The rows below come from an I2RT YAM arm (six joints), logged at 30 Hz.
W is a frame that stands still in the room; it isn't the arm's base.
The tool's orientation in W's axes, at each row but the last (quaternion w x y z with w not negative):
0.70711, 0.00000, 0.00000, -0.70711
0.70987, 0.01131, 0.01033, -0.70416
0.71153, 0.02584, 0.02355, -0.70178
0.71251, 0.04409, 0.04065, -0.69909
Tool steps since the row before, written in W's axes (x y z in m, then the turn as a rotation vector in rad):
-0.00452, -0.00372, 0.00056, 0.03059, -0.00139, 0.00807
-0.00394, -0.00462, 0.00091, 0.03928, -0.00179, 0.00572
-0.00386, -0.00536, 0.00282, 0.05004, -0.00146, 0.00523
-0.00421, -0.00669, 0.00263, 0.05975, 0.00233, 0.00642
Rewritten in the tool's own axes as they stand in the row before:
0.00372, -0.00452, 0.00056, 0.00139, 0.03059, 0.00807
0.00456, -0.00398, 0.00106, 0.00193, 0.03927, 0.00572
0.00510, -0.00392, 0.00320, 0.00179, 0.05003, 0.00518
0.00625, -0.00432, 0.00343, -0.00193, 0.05982, 0.00587

